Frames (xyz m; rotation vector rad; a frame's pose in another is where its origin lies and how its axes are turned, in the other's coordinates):
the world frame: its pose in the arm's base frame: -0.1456 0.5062 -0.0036 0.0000 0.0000 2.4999
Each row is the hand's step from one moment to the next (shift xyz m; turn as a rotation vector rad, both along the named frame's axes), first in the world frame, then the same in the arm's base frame.
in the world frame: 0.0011 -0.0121 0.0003 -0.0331 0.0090 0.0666
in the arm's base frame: 0.0064 0.0104 0.0003 0.0211 -0.0270 0.0666
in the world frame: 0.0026 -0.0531 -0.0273 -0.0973 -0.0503 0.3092
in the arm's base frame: 0.0297 0.0441 -0.0273 0.1081 -0.0179 0.3092
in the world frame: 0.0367 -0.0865 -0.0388 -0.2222 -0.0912 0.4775
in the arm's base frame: 0.0224 0.0913 -0.0388 0.2326 -0.0599 0.4775
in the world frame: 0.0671 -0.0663 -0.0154 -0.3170 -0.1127 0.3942
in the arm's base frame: -0.0141 0.0933 -0.0154 0.3214 -0.0995 0.3942
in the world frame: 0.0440 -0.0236 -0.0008 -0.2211 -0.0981 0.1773
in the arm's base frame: -0.0211 0.0452 -0.0008 0.2358 -0.0538 0.1773
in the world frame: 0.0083 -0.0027 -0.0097 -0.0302 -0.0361 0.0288
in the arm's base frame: -0.0050 0.0071 -0.0097 0.0458 0.0108 0.0288
